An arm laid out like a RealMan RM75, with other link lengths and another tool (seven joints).
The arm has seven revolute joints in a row. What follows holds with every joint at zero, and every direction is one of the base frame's. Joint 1 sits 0.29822 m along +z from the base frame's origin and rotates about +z. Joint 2 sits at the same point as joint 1 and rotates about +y. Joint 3 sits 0.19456 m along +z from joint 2 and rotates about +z. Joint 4 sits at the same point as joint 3 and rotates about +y. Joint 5 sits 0.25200 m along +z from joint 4 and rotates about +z. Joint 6 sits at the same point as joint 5 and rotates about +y. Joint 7 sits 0.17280 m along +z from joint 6 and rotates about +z. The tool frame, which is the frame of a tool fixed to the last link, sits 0.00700 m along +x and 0.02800 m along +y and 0.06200 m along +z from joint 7; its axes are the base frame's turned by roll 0.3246, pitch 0.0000 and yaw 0.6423 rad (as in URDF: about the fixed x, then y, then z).
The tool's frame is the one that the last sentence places.
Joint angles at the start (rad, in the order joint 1, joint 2, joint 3, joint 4, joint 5, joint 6, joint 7):
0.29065, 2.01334, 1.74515, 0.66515, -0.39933, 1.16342, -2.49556
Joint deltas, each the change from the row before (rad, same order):
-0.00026, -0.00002, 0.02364, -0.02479, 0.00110, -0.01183, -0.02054
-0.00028, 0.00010, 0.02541, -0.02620, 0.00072, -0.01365, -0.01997
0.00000, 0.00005, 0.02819, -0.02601, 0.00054, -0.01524, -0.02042
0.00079, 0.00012, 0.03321, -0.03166, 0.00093, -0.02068, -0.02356
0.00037, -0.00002, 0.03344, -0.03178, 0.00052, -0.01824, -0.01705
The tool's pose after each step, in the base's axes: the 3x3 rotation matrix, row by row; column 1 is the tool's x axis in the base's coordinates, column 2 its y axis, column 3 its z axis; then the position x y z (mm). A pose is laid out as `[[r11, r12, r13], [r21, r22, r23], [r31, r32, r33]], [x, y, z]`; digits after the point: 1 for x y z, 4 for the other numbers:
[[0.1015, -0.9748, -0.1986], [-0.0277, -0.2023, 0.9789], [-0.9944, -0.0939, -0.0475]], [182.7, 440.6, 113.9]
[[0.1109, -0.9821, -0.1525], [-0.0151, -0.1551, 0.9878], [-0.9937, -0.1073, -0.0320]], [198.4, 442.6, 116.7]
[[0.1206, -0.9872, -0.1041], [-0.0021, -0.1051, 0.9945], [-0.9927, -0.1197, -0.0148]], [214.7, 444.3, 120.1]
[[0.1315, -0.9903, -0.0439], [0.0094, -0.0431, 0.9990], [-0.9913, -0.1317, 0.0037]], [234.5, 445.6, 123.4]
[[0.1360, -0.9906, 0.0146], [0.0172, 0.0171, 0.9997], [-0.9906, -0.1357, 0.0194]], [253.9, 445.4, 126.6]

